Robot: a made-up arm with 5 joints.
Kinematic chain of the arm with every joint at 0, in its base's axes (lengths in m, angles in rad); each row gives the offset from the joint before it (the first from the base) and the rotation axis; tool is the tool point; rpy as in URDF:
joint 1: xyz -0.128 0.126 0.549 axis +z
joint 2: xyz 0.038 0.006 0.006 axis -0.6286 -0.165 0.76
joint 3: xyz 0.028 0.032 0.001 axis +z
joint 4: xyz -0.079 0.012 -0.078 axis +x
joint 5: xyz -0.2 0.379 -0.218 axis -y
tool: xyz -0.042 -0.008 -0.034 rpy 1.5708 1.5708 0
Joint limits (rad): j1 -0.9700..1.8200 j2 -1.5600..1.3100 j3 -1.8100..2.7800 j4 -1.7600..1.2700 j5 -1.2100..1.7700
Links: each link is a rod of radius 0.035 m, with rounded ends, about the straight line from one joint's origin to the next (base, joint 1, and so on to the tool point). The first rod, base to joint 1, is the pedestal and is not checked.
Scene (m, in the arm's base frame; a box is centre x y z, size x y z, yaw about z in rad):
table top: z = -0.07
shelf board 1: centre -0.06 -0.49 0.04 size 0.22 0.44 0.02 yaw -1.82
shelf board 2: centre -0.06 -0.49 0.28 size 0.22 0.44 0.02 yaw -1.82
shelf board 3: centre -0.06 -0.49 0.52 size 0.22 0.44 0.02 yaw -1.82
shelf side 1: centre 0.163 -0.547 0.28 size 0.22 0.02 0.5 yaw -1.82
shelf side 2: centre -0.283 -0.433 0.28 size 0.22 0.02 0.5 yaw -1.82
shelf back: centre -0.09 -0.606 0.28 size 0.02 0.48 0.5 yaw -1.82
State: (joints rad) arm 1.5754 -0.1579 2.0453 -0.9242 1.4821
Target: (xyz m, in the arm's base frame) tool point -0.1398 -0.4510 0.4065
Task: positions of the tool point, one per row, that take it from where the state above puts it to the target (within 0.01 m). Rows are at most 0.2 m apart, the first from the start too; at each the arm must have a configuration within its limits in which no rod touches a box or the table.
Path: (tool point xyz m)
1: 0.0970 0.2597 0.0316
2: 0.1859 0.2512 0.0804
3: 0.2769 0.2115 0.1530
4: 0.3498 0.1384 0.2490
5: 0.3851 0.0399 0.3634
6: 0.3617 -0.0796 0.3706
7: 0.3091 -0.1938 0.3777
8: 0.2284 -0.2950 0.3849
9: 0.1227 -0.3757 0.3921
10: -0.0023 -0.4294 0.3993
11: -0.1398 -0.4510 0.4065

